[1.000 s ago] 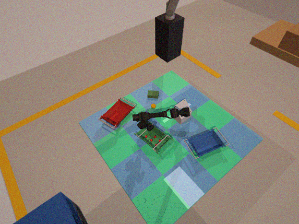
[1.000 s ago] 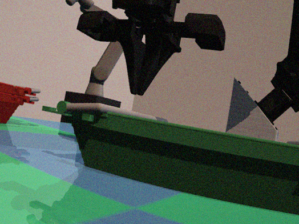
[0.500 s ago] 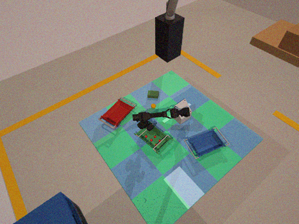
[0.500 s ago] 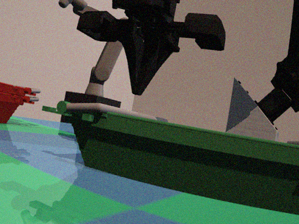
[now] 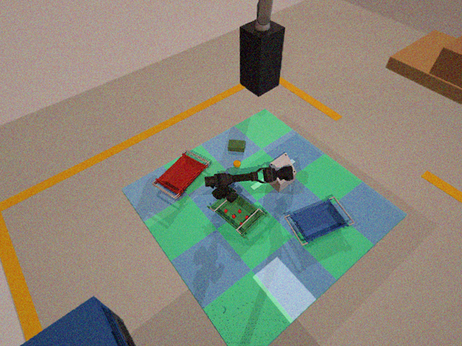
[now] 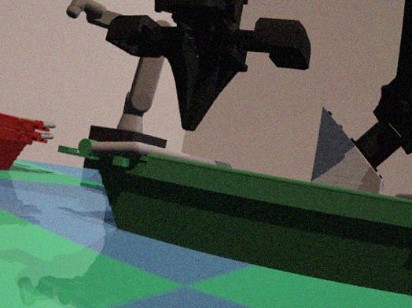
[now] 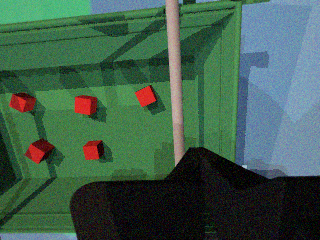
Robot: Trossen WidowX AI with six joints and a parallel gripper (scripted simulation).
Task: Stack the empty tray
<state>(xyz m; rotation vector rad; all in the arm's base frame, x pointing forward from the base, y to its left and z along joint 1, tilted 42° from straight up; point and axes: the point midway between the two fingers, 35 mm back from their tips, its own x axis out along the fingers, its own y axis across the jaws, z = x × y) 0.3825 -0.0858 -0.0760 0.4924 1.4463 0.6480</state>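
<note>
The blue tray is 34 cm behind my gripper tip, 47 cm to the left of it and 4 cm below it. Round my gripper tip: orange piece: 28 cm behind, 21 cm to the right, 8 cm below; small green block: 39 cm behind, 34 cm to the right, 7 cm below.
</note>
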